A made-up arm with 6 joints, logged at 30 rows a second.
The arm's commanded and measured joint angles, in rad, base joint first. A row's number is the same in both.
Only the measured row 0 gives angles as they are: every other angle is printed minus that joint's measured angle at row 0.
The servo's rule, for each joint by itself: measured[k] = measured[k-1] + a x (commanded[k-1-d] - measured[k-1]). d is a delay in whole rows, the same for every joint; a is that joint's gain. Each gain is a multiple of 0.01, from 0.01 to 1. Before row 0 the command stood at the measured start. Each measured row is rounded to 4 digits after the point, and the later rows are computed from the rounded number. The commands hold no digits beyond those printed.
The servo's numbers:
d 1
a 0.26 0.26 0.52 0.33 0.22 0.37
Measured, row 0:
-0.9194, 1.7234, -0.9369, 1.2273, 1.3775, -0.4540
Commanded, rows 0 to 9:
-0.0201, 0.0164, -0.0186, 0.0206, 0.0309, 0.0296
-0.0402, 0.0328, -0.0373, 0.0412, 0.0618, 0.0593
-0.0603, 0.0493, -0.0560, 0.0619, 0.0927, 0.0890
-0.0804, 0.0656, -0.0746, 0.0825, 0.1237, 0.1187
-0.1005, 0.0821, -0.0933, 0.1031, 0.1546, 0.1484
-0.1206, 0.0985, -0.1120, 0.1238, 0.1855, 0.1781
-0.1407, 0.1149, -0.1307, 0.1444, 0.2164, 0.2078
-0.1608, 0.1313, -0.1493, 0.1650, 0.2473, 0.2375
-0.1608, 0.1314, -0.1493, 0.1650, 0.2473, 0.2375
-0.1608, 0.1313, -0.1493, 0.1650, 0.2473, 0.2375
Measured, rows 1 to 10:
0.0000, 0.0000, 0.0000, 0.0000, 0.0000, 0.0000
-0.0052, 0.0043, -0.0097, 0.0068, 0.0068, 0.0110
-0.0143, 0.0117, -0.0241, 0.0182, 0.0189, 0.0289
-0.0263, 0.0215, -0.0407, 0.0326, 0.0351, 0.0511
-0.0404, 0.0330, -0.0583, 0.0491, 0.0546, 0.0761
-0.0560, 0.0458, -0.0765, 0.0669, 0.0766, 0.1029
-0.0728, 0.0595, -0.0950, 0.0857, 0.1006, 0.1307
-0.0905, 0.0739, -0.1136, 0.1051, 0.1261, 0.1592
-0.1088, 0.0888, -0.1322, 0.1249, 0.1528, 0.1882
-0.1223, 0.0999, -0.1411, 0.1381, 0.1736, 0.2064

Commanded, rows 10 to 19:
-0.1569, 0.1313, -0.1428, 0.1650, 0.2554, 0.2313
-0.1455, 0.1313, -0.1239, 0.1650, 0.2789, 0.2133
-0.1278, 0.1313, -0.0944, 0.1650, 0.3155, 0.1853
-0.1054, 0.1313, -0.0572, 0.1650, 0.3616, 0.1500
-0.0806, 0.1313, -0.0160, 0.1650, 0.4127, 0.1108
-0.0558, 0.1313, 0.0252, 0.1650, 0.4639, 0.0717
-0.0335, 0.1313, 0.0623, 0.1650, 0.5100, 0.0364
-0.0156, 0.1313, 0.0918, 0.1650, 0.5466, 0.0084
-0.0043, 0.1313, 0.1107, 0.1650, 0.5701, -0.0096
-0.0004, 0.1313, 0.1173, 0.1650, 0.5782, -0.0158
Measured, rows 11 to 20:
-0.1323, 0.1081, -0.1454, 0.1470, 0.1898, 0.2179
-0.1387, 0.1141, -0.1440, 0.1529, 0.2042, 0.2229
-0.1405, 0.1186, -0.1335, 0.1569, 0.2206, 0.2193
-0.1372, 0.1219, -0.1132, 0.1596, 0.2415, 0.2067
-0.1289, 0.1243, -0.0841, 0.1614, 0.2679, 0.1857
-0.1163, 0.1261, -0.0487, 0.1626, 0.2998, 0.1580
-0.1006, 0.1275, -0.0103, 0.1634, 0.3359, 0.1261
-0.0832, 0.1285, 0.0275, 0.1639, 0.3742, 0.0929
-0.0656, 0.1292, 0.0609, 0.1643, 0.4121, 0.0616
-0.0497, 0.1297, 0.0868, 0.1645, 0.4469, 0.0353

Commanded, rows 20 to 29:
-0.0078, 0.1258, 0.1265, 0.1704, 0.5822, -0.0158
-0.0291, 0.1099, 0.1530, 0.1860, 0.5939, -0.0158
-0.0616, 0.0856, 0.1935, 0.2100, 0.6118, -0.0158
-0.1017, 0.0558, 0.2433, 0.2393, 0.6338, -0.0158
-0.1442, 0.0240, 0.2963, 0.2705, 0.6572, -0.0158
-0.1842, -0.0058, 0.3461, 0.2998, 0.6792, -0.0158
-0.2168, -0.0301, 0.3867, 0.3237, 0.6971, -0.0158
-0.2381, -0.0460, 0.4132, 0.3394, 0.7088, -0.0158
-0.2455, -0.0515, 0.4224, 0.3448, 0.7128, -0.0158
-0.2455, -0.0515, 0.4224, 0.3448, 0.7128, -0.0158
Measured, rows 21 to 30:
-0.0369, 0.1301, 0.1027, 0.1647, 0.4758, 0.0164
-0.0293, 0.1290, 0.1151, 0.1666, 0.4992, 0.0045
-0.0292, 0.1240, 0.1348, 0.1730, 0.5200, -0.0030
-0.0376, 0.1140, 0.1653, 0.1852, 0.5402, -0.0077
-0.0543, 0.0989, 0.2059, 0.2031, 0.5608, -0.0107
-0.0777, 0.0794, 0.2529, 0.2253, 0.5820, -0.0126
-0.1054, 0.0572, 0.3014, 0.2499, 0.6034, -0.0138
-0.1344, 0.0345, 0.3458, 0.2743, 0.6240, -0.0145
-0.1614, 0.0136, 0.3808, 0.2958, 0.6427, -0.0150
-0.1833, -0.0033, 0.4024, 0.3120, 0.6581, -0.0153

